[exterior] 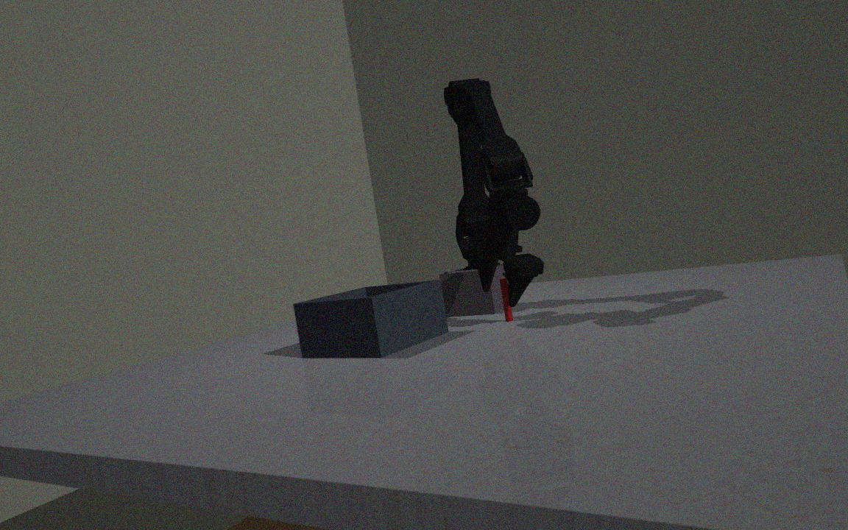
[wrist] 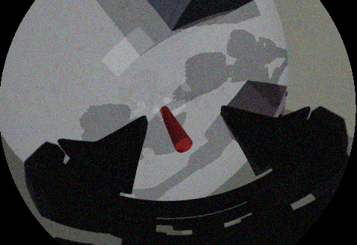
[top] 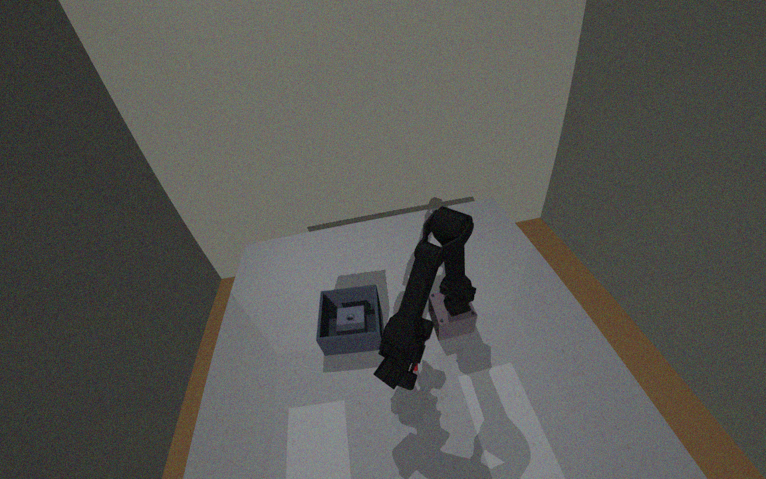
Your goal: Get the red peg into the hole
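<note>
The red peg lies 20 mm to the left of my gripper tip and 10 mm ahead of it. The rest, counted from my gripper tip: blue-grey box 190 mm to the right, 150 mm ahead, 20 mm below; light plate 190 mm to the right, 150 mm ahead.
</note>
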